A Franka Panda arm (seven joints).
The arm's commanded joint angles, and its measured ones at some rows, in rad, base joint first. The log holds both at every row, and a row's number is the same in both.
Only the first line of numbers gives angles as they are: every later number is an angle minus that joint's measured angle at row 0.
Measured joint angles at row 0: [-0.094, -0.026, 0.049, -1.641, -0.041, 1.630, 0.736]
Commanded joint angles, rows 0 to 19: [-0.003, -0.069, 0.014, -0.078, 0.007, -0.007, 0.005]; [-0.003, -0.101, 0.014, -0.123, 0.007, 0.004, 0.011]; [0.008, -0.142, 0.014, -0.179, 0.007, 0.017, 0.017]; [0.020, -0.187, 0.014, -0.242, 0.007, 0.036, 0.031]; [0.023, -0.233, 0.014, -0.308, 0.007, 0.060, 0.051]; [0.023, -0.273, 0.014, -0.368, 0.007, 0.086, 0.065]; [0.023, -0.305, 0.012, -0.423, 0.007, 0.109, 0.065]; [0.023, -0.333, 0.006, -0.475, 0.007, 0.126, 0.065]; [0.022, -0.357, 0.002, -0.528, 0.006, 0.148, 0.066]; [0.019, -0.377, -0.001, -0.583, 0.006, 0.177, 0.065]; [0.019, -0.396, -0.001, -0.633, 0.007, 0.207, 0.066]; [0.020, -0.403, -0.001, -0.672, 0.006, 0.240, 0.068]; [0.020, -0.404, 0.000, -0.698, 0.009, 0.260, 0.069]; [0.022, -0.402, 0.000, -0.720, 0.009, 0.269, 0.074]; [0.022, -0.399, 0.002, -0.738, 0.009, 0.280, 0.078]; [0.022, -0.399, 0.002, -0.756, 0.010, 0.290, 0.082]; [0.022, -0.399, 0.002, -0.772, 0.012, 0.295, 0.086]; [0.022, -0.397, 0.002, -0.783, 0.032, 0.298, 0.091]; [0.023, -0.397, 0.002, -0.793, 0.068, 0.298, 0.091]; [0.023, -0.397, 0.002, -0.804, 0.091, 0.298, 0.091]
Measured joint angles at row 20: [0.023, -0.376, -0.004, -0.762, 0.025, 0.279, 0.074]
